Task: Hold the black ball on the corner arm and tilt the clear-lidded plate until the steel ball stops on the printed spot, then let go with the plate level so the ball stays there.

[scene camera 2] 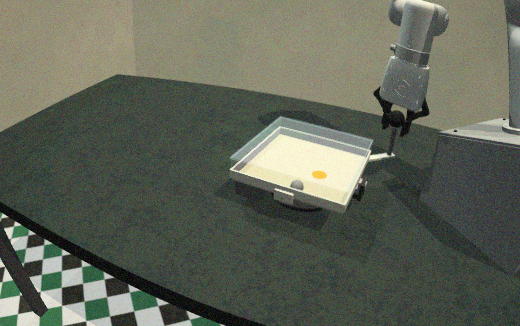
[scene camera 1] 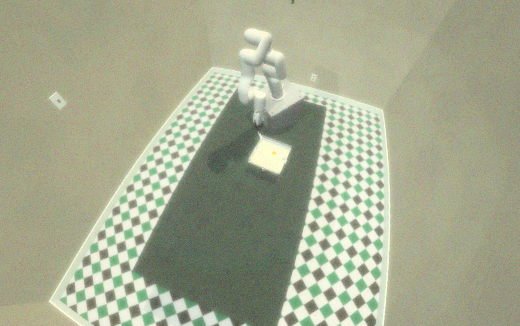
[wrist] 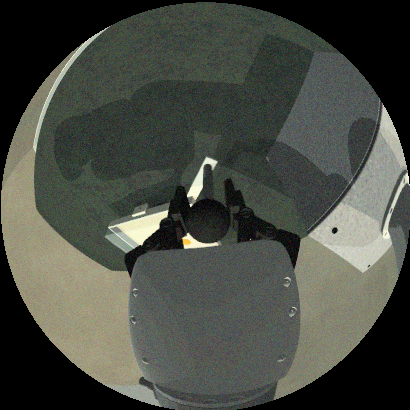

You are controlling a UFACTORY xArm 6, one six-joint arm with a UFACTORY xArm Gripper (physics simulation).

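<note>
My gripper (scene camera 2: 396, 121) (wrist: 205, 192) is shut on the black ball (scene camera 2: 396, 118) (wrist: 208, 221), which sits on a dark post at the end of the white corner arm (scene camera 2: 381, 157) (wrist: 202, 180). The clear-lidded plate (scene camera 1: 255, 164) (scene camera 2: 260, 176) (wrist: 142, 225) is a square cream tray; in scene camera 2 it looks tilted, with its near side low. The grey steel ball (scene camera 2: 297, 185) lies near the near wall, left of the orange printed spot (scene camera 1: 274, 153) (scene camera 2: 319, 174) (wrist: 186, 242) and apart from it. The steel ball cannot be made out in the wrist view.
The plate stands over the dark table (scene camera 1: 215, 235) (scene camera 2: 150, 225) (wrist: 175, 50). The robot's base block (scene camera 2: 470, 190) (wrist: 325, 120) stands to the right of the plate in scene camera 2, close beyond the corner arm. The table's near edge (scene camera 2: 125, 276) runs along the lower left.
</note>
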